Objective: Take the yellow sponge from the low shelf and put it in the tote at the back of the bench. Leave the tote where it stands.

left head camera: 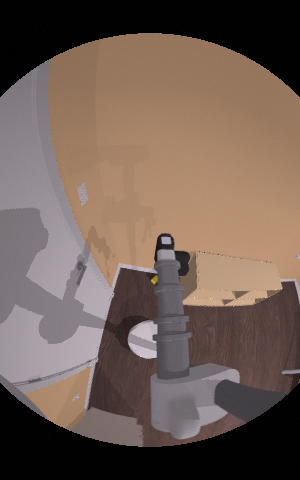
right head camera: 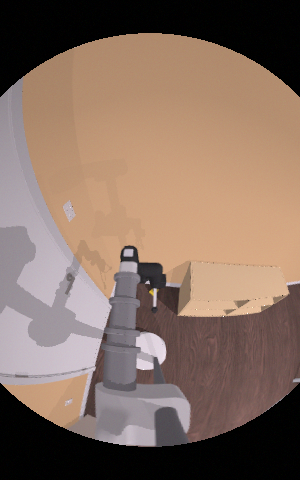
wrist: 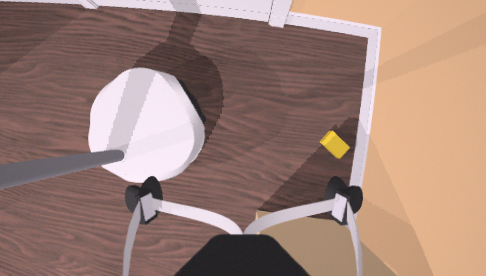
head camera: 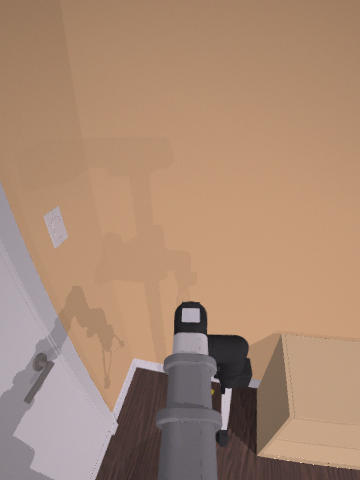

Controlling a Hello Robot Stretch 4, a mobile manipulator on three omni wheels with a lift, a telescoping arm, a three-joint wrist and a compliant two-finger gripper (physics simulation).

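Where they show: gripper, fingertip midpoint: (wrist: pixel 243 192) (head camera: pixel 220 406); robot's base, origin of the base link: (left head camera: pixel 147 338) (right head camera: pixel 145 349) (wrist: pixel 157 127).
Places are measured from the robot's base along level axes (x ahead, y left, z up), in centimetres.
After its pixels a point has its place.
The yellow sponge (head camera: pixel 212 392) @(x 73.9, y -13.9, z 0.6 cm) (left head camera: pixel 154 280) @(x 70.6, y -8.5, z 1.6 cm) (right head camera: pixel 151 292) @(x 69.8, y -6.8, z 1.7 cm) (wrist: pixel 335 144) @(x 72.9, y -8.9, z 1.7 cm) lies on the dark wood floor near the wall's white skirting, beside the low shelf. The arm partly hides it in the head view. My gripper (wrist: pixel 243 192) @(x 36.4, y -8.8, z 79.7 cm) is open, its fingertips wide apart with nothing between them; in the wrist view the sponge shows beyond the right fingertip. In the head view one fingertip hangs left of the shelf. The low shelf (head camera: pixel 325 370) @(x 57.4, y -56.6, z 58.2 cm) (left head camera: pixel 235 270) @(x 53.0, y -82.7, z 58.2 cm) (right head camera: pixel 235 280) @(x 51.0, y -82.8, z 58.2 cm) (wrist: pixel 310 240) @(x 57.1, y -39.1, z 23.1 cm) is a pale wooden unit against the wall. The tote does not show in these views.
A white door (head camera: pixel 65 425) @(x 34.6, y 45.3, z 55.2 cm) with a lever handle stands at the left, near the room's corner. My round white base (left head camera: pixel 142 340) @(x -1.1, y 5.9, z 18.7 cm) (right head camera: pixel 152 350) @(x 0.5, y -7.6, z 18.7 cm) (wrist: pixel 165 125) @(x 9.5, y 0.0, z 18.7 cm) stands on the floor. A pale flat surface (left head camera: pixel 112 427) shows at the lower left; I cannot tell whether it is the bench.
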